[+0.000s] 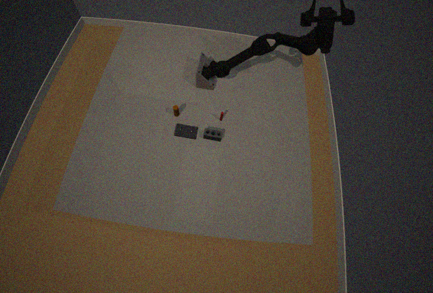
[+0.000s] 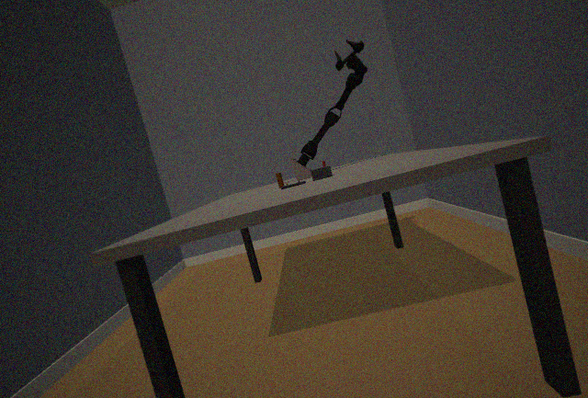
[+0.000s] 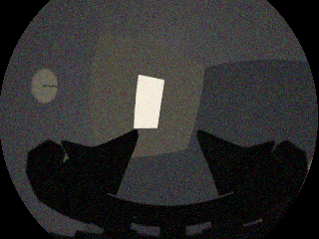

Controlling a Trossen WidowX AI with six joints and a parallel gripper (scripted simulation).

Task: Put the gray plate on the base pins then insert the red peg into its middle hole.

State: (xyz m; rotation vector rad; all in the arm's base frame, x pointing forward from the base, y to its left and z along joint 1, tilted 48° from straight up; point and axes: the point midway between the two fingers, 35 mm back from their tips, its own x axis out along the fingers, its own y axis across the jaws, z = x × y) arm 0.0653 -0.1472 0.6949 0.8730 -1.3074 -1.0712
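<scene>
Now: the gray plate 67 cm below my gripper tip, 30 cm to the right of it and 29 cm ahead of it. The rest, counted from my gripper tip: red peg 66 cm below, 27 cm to the right, 18 cm ahead; then orange cylinder 66 cm below, 52 cm to the right, 20 cm ahead; then dark base 69 cm below, 44 cm to the right, 29 cm ahead.
</scene>
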